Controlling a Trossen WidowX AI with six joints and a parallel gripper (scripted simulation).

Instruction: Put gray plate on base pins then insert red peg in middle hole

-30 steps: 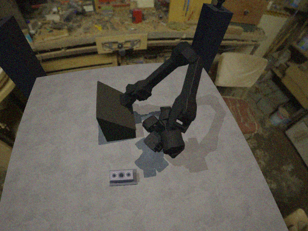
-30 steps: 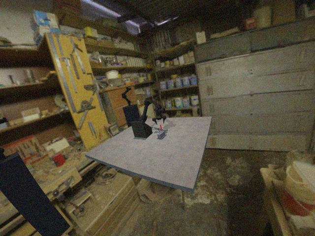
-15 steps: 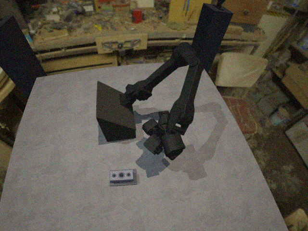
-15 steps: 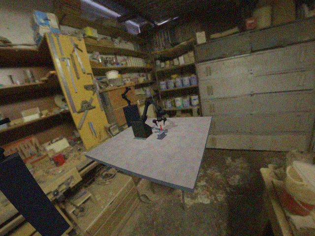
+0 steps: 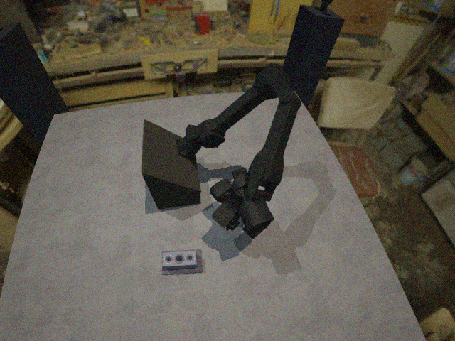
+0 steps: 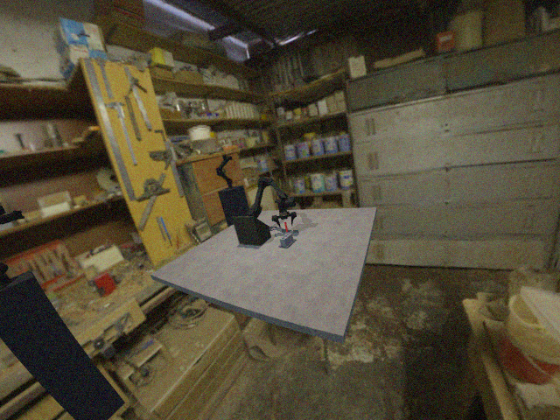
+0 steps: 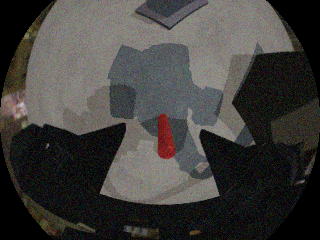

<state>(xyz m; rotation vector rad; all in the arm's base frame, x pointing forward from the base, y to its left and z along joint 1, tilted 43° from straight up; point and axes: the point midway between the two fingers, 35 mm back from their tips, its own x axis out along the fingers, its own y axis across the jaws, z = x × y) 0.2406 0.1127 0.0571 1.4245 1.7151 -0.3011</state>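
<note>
Right now my gripper tip is right at the red peg. Round my gripper tip: base (90 mm ahead, 190 mm to the right, 30 mm below); gray plate (90 mm ahead, 190 mm to the right).
</note>
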